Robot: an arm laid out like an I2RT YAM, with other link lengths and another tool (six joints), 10 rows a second.
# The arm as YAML. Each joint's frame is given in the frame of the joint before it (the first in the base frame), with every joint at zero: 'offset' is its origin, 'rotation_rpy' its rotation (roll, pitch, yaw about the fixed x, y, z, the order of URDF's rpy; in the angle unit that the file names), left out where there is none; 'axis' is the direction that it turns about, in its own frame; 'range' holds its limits. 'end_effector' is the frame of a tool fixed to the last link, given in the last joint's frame.
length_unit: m
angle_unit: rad
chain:
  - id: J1
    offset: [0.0, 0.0, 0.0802]
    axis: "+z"
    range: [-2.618, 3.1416]
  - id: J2
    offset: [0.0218, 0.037, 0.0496]
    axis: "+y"
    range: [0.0, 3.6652]
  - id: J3
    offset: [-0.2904, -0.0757, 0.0]
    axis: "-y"
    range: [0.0, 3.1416]
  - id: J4
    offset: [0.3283, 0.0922, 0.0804]
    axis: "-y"
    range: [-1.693, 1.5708]
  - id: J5
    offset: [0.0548, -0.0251, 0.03]
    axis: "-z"
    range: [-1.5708, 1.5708]
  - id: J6
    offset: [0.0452, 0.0, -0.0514]
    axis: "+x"
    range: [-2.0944, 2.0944]
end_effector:
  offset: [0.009, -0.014, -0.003]
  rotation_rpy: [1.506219, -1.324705, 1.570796]
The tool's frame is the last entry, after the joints.
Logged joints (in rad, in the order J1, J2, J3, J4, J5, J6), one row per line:
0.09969 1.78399 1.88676 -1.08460 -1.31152 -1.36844
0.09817 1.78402 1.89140 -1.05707 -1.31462 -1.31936
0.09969 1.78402 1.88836 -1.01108 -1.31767 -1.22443
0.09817 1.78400 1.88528 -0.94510 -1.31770 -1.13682
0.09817 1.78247 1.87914 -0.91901 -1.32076 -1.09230
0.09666 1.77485 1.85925 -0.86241 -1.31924 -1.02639
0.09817 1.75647 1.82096 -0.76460 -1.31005 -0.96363
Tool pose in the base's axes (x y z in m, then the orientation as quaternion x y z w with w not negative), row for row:
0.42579 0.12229 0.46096 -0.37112 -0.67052 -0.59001 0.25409
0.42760 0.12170 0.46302 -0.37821 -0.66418 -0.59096 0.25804
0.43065 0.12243 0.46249 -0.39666 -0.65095 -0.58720 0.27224
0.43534 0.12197 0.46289 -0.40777 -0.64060 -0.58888 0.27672
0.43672 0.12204 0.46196 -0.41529 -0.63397 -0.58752 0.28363
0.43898 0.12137 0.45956 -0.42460 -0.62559 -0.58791 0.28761
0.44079 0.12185 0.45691 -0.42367 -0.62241 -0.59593 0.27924
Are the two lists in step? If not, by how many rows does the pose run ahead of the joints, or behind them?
They are in step.
